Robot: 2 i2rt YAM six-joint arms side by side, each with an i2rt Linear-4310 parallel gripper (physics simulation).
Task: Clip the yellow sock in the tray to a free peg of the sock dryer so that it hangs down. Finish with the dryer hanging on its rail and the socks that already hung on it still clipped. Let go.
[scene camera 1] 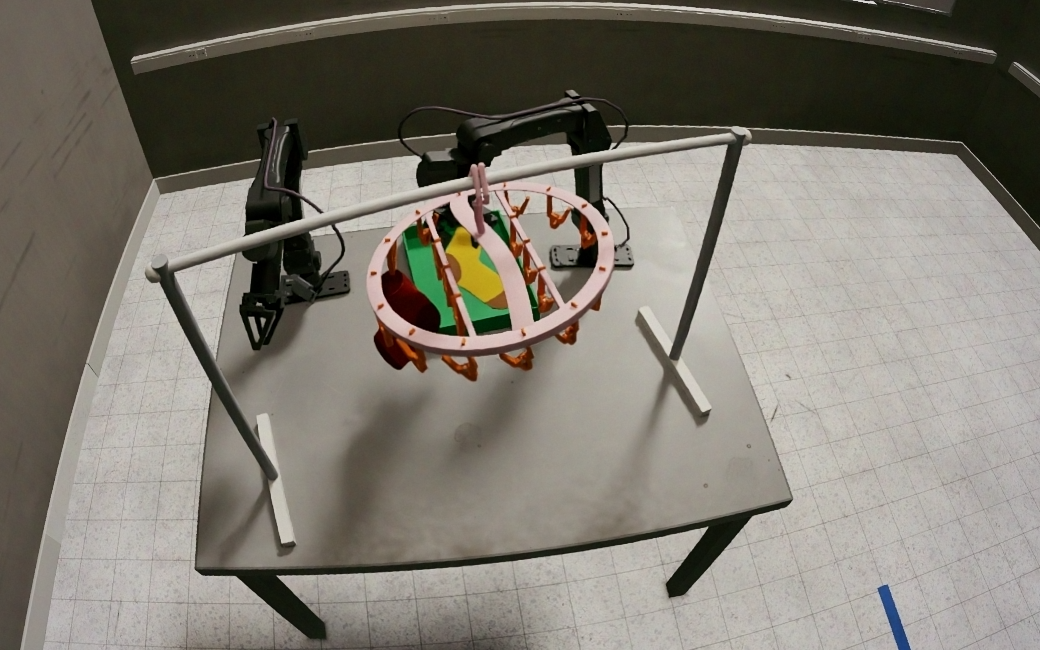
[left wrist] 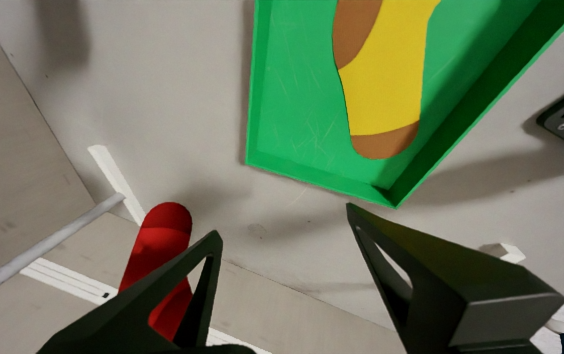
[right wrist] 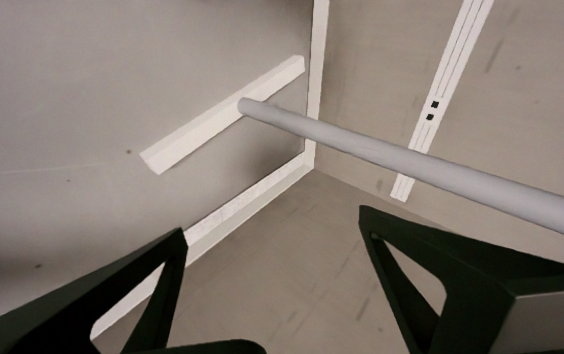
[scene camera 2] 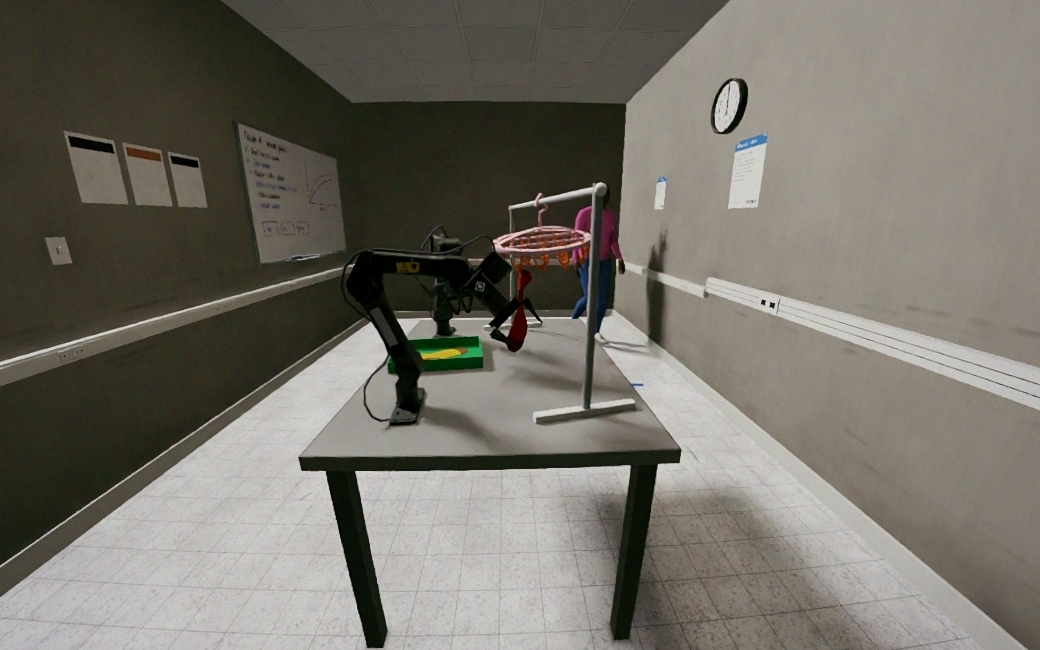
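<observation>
The yellow sock [scene camera 1: 481, 268] [scene camera 2: 443, 354] [left wrist: 385, 100], with brown heel and toe, lies flat in the green tray [scene camera 1: 420, 264] [scene camera 2: 460, 365] [left wrist: 295, 110]. The pink round dryer [scene camera 1: 523, 333] [scene camera 2: 536, 251] hangs by its hook [scene camera 1: 479, 191] on the rail [scene camera 1: 345, 215], with orange pegs around it and on its crossbars. A red sock [scene camera 1: 410, 302] [scene camera 2: 520, 325] [left wrist: 165, 240] hangs below the dryer's left side in scene camera 1. My left gripper [left wrist: 280, 223] is open and empty, above the table beyond the tray's near corner; the dryer partly hides it in scene camera 1. My right gripper [scene camera 1: 259, 337] [right wrist: 272, 225] is open and empty, left of the dryer.
The rail stands on two grey posts [scene camera 1: 705, 252] [scene camera 2: 592, 306] with white feet [scene camera 1: 277, 505] [scene camera 2: 563, 413] [right wrist: 200, 130]. The right arm's side post [scene camera 1: 218, 375] [right wrist: 375, 147] stands in front of the right gripper. A person in pink [scene camera 2: 602, 233] stands beyond the table.
</observation>
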